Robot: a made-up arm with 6 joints.
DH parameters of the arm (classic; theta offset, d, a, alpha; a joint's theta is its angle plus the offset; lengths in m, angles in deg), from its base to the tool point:
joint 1: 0 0.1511 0 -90
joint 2: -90 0 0.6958 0
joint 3: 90 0.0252 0 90
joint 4: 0 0.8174 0 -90
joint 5: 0 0 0 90
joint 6: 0 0.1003 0 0
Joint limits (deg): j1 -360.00..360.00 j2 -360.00..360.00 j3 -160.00..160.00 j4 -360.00..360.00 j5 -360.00..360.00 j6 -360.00..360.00
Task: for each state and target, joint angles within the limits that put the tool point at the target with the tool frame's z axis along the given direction. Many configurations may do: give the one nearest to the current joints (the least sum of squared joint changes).
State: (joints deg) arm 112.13 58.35 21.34 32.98 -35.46 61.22
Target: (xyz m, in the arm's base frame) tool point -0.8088 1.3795 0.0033 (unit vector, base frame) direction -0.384 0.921 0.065
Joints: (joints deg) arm 119.94 90.58 9.79 27.64 -15.87 61.22
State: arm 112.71 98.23 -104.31 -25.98 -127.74 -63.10
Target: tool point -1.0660 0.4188 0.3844 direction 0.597 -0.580 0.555
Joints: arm 155.86 120.41 -70.82 -17.05 -103.62 -63.10
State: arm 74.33 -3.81 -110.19 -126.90 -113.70 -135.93
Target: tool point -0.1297 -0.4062 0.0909 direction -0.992 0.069 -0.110
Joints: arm 89.30 -5.73 -149.38 -84.37 -85.65 -135.93
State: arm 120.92 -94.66 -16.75 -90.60 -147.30 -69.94
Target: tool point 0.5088 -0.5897 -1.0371 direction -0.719 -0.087 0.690
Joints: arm 136.75 -139.22 -14.13 -79.28 -145.55 -69.94
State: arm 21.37 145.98 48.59 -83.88 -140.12 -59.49
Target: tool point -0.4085 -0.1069 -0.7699 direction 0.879 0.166 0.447
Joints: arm 16.79 159.52 87.89 -53.24 -186.81 -59.49
